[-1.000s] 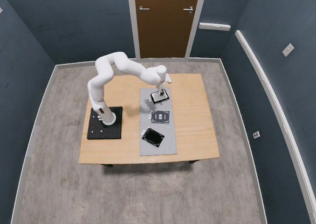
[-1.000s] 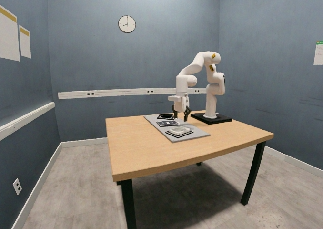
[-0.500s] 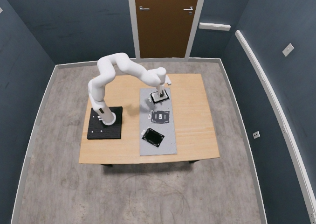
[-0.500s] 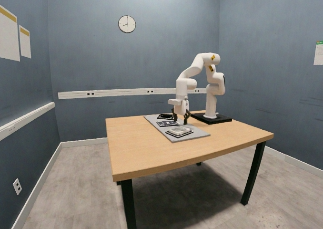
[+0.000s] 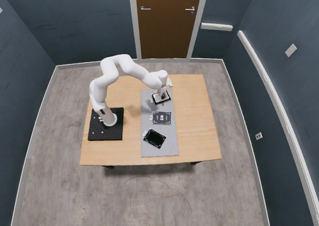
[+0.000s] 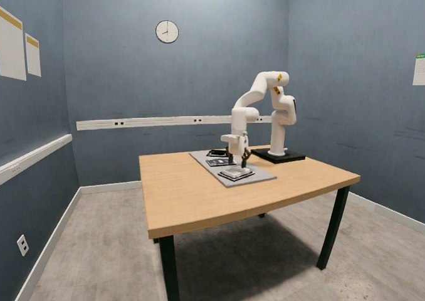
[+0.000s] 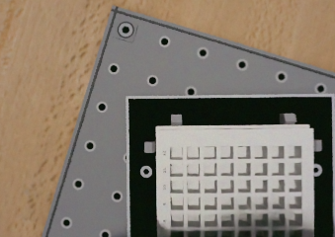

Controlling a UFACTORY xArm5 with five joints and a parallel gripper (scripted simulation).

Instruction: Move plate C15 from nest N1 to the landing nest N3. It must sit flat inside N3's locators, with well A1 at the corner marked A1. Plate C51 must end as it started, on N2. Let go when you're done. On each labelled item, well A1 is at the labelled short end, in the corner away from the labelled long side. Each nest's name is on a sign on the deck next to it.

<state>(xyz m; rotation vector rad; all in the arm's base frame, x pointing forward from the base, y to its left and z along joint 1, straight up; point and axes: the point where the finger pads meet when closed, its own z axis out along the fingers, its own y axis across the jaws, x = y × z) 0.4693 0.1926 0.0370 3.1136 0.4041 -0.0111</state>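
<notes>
Now: hand 40 mm above the white plate. From my hand the other things lie so: black plate: 100 mm behind, 390 mm to the right, 40 mm below; then black nest: 50 mm below.
</notes>
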